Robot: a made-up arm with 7 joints. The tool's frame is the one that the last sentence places. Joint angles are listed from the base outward.
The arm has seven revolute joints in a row. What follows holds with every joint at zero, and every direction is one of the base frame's.
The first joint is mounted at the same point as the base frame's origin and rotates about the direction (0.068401, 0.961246, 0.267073).
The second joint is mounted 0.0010 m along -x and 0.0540 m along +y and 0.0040 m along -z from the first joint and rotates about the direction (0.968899, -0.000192, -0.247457).
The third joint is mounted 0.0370 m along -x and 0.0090 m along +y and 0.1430 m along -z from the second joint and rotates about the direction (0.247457, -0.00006, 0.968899).
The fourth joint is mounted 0.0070 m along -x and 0.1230 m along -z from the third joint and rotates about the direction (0.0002, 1, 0.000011).
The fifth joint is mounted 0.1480 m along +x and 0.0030 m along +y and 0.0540 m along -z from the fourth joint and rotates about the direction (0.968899, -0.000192, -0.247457).
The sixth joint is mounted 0.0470 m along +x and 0.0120 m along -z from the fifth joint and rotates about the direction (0.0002, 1, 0.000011).
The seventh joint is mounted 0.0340 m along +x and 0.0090 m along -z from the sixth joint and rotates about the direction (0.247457, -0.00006, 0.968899).
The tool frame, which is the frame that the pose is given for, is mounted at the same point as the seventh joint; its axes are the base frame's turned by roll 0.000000, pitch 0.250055 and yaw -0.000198 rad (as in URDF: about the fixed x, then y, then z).
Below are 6 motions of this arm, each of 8 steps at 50 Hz.
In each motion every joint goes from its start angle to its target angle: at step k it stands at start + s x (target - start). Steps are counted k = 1, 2, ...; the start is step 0. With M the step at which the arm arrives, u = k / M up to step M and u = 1 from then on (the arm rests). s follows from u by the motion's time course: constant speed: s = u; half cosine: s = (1 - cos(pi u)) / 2; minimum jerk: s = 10 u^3 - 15 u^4 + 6 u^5.
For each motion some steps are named. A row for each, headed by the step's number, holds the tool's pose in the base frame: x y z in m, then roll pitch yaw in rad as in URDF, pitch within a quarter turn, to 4 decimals.
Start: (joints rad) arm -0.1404 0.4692 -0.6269 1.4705 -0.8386 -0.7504 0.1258
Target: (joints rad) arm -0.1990 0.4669 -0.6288 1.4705 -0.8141 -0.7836 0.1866
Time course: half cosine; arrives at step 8
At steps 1, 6, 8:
1: 0.0095 0.2744 -0.4544 0.6169 0.6281 0.6373
6: 0.0345 0.2711 -0.4542 0.5985 0.5505 0.6181
8: 0.0390 0.2705 -0.4541 0.5952 0.5365 0.6150

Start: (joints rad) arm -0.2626 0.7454 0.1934 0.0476 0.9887 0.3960 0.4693
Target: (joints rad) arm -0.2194 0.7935 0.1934 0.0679 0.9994 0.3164 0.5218
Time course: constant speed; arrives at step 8
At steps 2, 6, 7, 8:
2: 0.2717 0.2962 -0.1797 1.7108 -0.6150 0.4186
6: 0.2669 0.3025 -0.1805 1.7655 -0.6211 0.3568
7: 0.2658 0.3040 -0.1806 1.7790 -0.6220 0.3412
8: 0.2646 0.3056 -0.1808 1.7925 -0.6226 0.3256

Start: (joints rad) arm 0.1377 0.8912 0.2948 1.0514 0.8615 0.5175 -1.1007
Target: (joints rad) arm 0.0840 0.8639 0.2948 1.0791 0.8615 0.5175 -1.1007
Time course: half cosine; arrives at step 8
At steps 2, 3, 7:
2: -0.0149 0.4715 -0.2815 3.0421 0.7625 2.8319
3: -0.0131 0.4703 -0.2838 3.0461 0.7696 2.8375
7: -0.0057 0.4652 -0.2926 3.0634 0.7975 2.8608

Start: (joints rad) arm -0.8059 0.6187 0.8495 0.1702 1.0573 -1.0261 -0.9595
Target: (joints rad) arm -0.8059 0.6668 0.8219 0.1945 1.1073 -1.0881 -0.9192
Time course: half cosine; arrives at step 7
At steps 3, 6, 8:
3: 0.3058 0.3212 -0.0283 1.9126 0.1916 -0.2279
6: 0.3063 0.3232 -0.0244 1.9650 0.2139 -0.2298
8: 0.3063 0.3233 -0.0240 1.9696 0.2159 -0.2299

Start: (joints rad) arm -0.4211 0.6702 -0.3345 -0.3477 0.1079 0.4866 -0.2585
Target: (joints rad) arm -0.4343 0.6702 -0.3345 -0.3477 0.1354 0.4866 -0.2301
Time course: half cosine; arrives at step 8
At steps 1, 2, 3, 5, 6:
1: 0.2883 0.1008 -0.1795 0.7486 0.3064 -0.4394
2: 0.2886 0.1007 -0.1791 0.7528 0.3026 -0.4357
3: 0.2890 0.1006 -0.1784 0.7591 0.2968 -0.4302
5: 0.2901 0.1002 -0.1769 0.7737 0.2829 -0.4176
6: 0.2905 0.1001 -0.1763 0.7799 0.2769 -0.4123

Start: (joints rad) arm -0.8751 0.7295 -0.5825 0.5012 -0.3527 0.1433 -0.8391
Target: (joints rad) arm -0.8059 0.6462 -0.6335 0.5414 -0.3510 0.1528 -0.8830
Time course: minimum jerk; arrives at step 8
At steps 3, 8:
3: 0.4083 0.1492 -0.2164 0.1406 0.6424 -1.0929
8: 0.3920 0.1329 -0.2548 -0.0082 0.6736 -1.2257

